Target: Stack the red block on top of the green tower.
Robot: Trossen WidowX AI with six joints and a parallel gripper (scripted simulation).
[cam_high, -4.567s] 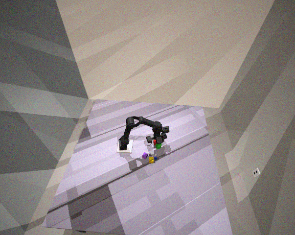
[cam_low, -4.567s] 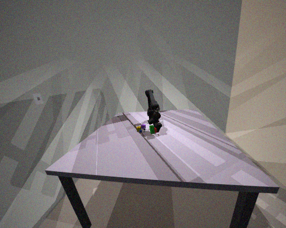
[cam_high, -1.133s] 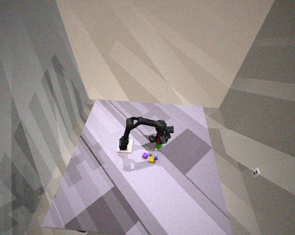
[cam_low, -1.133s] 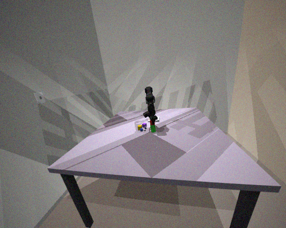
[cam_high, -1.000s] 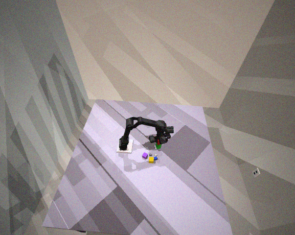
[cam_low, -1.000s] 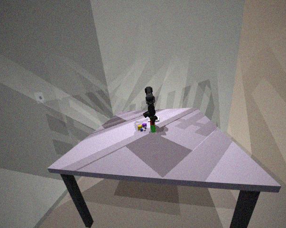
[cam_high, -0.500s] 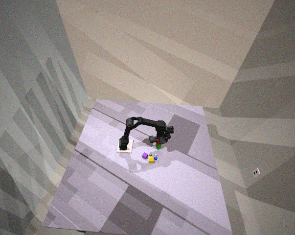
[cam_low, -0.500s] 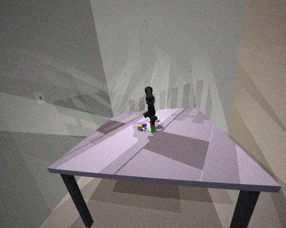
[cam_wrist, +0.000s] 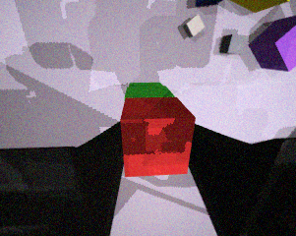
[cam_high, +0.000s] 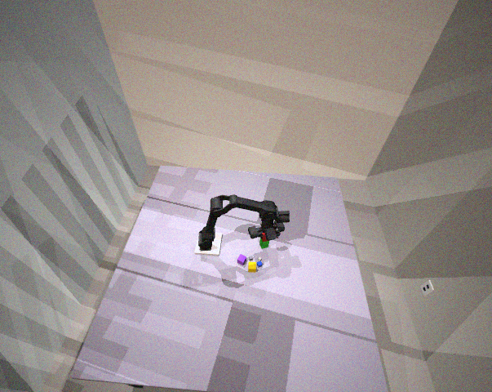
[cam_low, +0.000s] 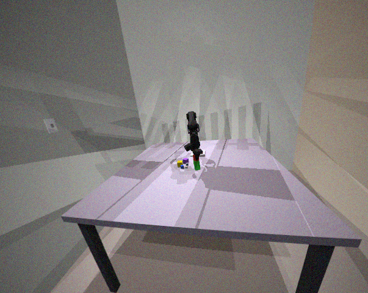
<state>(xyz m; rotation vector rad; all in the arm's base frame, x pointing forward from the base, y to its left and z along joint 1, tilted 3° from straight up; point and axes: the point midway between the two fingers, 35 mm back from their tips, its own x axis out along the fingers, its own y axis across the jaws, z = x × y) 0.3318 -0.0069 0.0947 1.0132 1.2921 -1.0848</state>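
Now: gripper tip 1 cm below the red block. The rest, counted from my gripper tip: small blue block 12 cm to the right, 7 cm below, 4 cm behind; yellow block 14 cm to the right, 8 cm behind, 6 cm below; purple block 13 cm behind, 9 cm to the right, 6 cm below.
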